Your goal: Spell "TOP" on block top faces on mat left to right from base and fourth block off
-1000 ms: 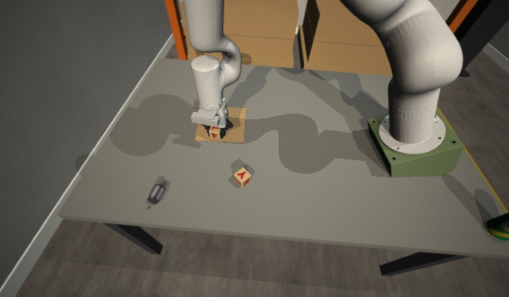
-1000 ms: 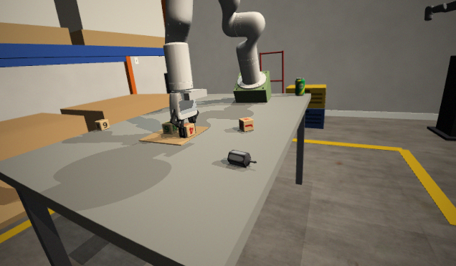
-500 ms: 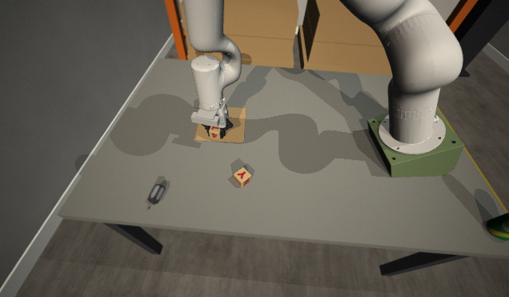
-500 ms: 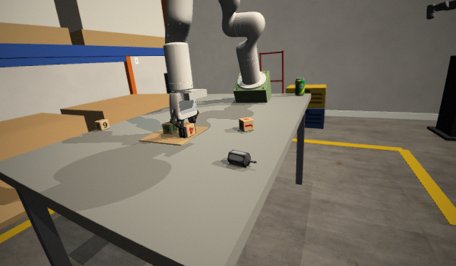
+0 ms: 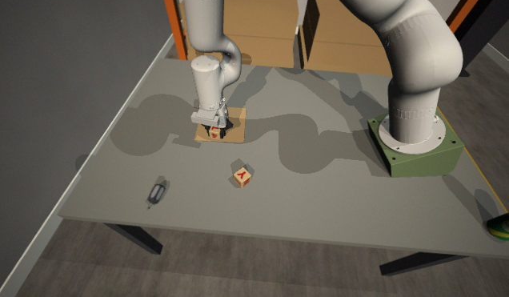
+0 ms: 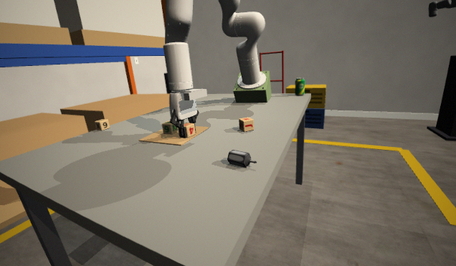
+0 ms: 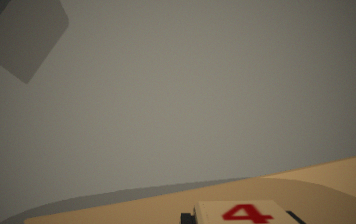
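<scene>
The P block lies 2 cm behind my hand and 10 cm to the right of it. Round my hand: dark motor 17 cm ahead, 28 cm to the left, 1 cm below; tan mat 1 cm behind, 7 cm to the right, 2 cm below; green can 93 cm behind, 36 cm to the left, 4 cm above.
</scene>
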